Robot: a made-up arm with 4 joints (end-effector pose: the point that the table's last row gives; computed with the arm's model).
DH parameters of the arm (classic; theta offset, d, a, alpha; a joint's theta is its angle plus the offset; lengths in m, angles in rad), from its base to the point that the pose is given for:
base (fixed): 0 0.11 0 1.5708
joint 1: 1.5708 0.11 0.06 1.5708
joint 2: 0 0 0.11 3.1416
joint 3: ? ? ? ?
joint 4: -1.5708 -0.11 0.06 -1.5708
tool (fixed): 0 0.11 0 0
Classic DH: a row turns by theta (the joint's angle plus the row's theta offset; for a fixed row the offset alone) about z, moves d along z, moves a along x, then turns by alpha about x.
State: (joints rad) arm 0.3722 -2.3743 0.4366 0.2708
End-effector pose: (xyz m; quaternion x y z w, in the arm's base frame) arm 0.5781 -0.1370 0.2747 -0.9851 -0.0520 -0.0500 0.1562
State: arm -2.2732 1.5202 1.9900 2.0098
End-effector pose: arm -0.3519 -0.1727 -0.1750 0.1257 0.1277 0.1959 0.9641
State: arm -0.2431 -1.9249 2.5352 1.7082
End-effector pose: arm 0.4749 0.0390 0.1439 0.4432 -0.4096 -0.6545 0.4554
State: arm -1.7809 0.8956 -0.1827 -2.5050
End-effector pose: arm -0.0146 0.0713 -0.4872 -0.4801 -0.7215 -0.1819 0.4646
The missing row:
joint 3: 0 -0.57 -0.12 1.5708
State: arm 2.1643 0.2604 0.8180 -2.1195
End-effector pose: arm -0.2826 -0.1659 0.6824 0.1488 -0.0215 -0.2315 0.9611
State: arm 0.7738 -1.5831 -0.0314 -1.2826
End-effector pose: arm 0.5332 -0.1441 0.5553 -0.3616 0.1796 -0.5997 0.6909
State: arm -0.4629 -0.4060 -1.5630 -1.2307
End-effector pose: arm 0.7125 0.1057 -0.0159 0.5070 0.6273 0.2048 0.5546
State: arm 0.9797 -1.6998 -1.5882 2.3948
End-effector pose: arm 0.3556 0.0906 0.4148 0.0424 0.9917 -0.0362 0.1160
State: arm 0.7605 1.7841 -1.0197 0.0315
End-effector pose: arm 0.3981 -0.3186 0.6004 0.9210 -0.0648 0.3514 0.1551
